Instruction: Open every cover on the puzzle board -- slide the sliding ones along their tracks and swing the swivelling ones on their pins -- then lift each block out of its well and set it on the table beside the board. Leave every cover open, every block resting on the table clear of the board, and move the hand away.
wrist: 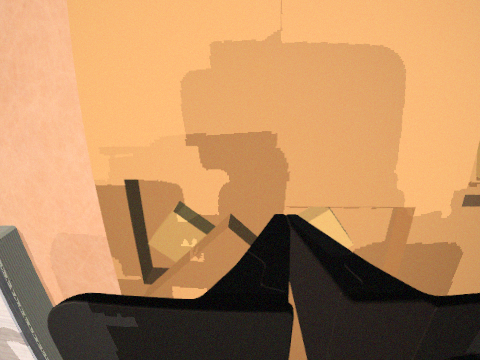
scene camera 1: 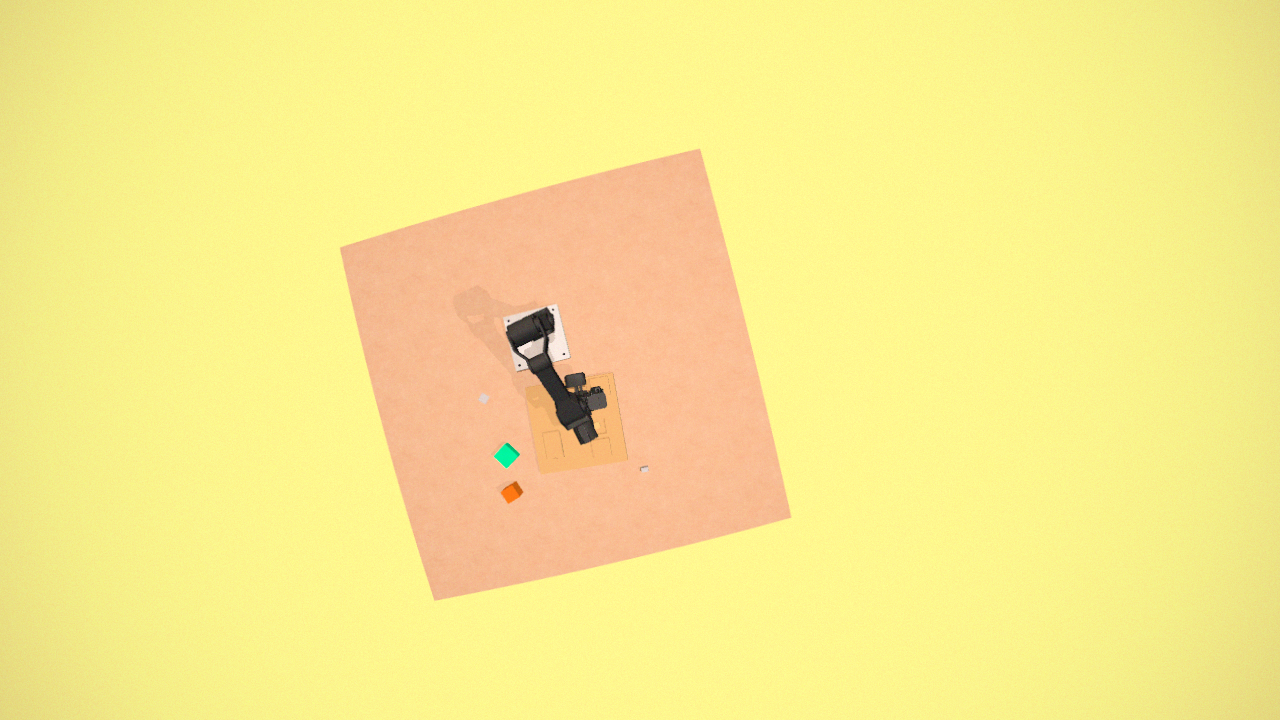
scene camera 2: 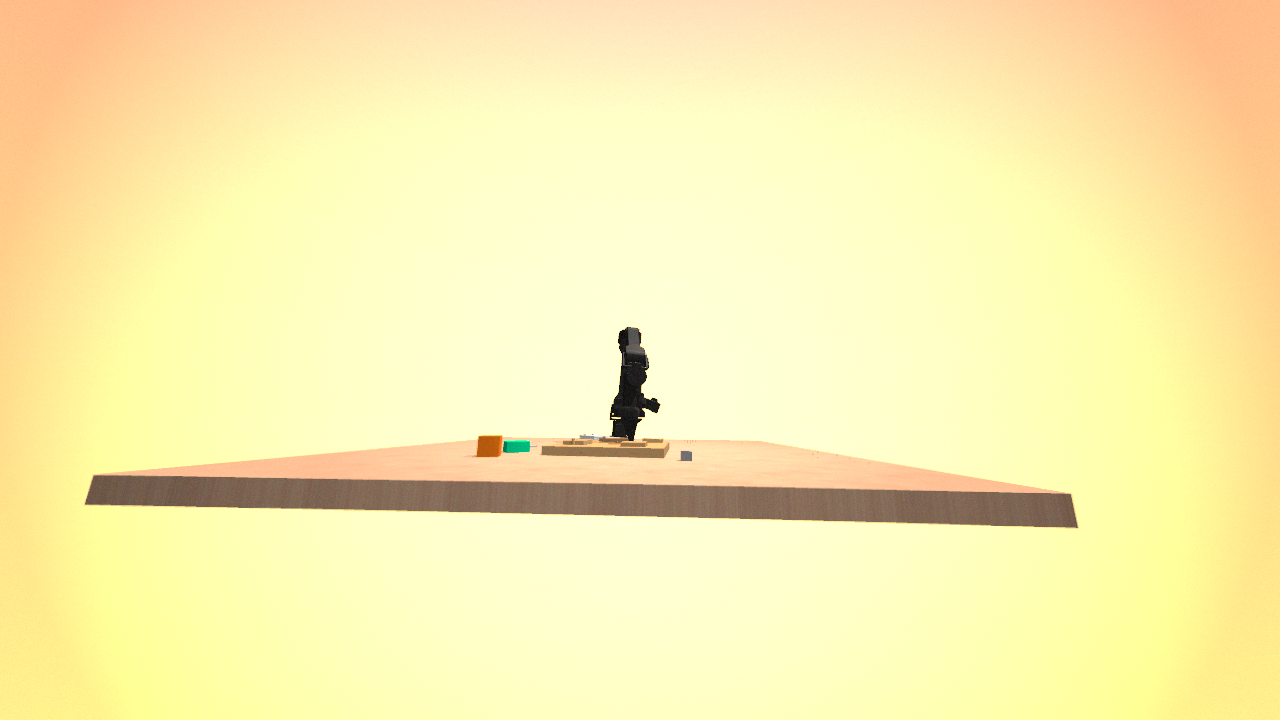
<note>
I see my gripper [scene camera 2: 631, 441] and a tan puzzle board [scene camera 1: 541, 406].
My gripper shows as well in the wrist view [wrist: 284, 225] and in scene camera 1 [scene camera 1: 583, 400]. The tan puzzle board is seen too in the wrist view [wrist: 371, 124] and in scene camera 2 [scene camera 2: 596, 449].
</note>
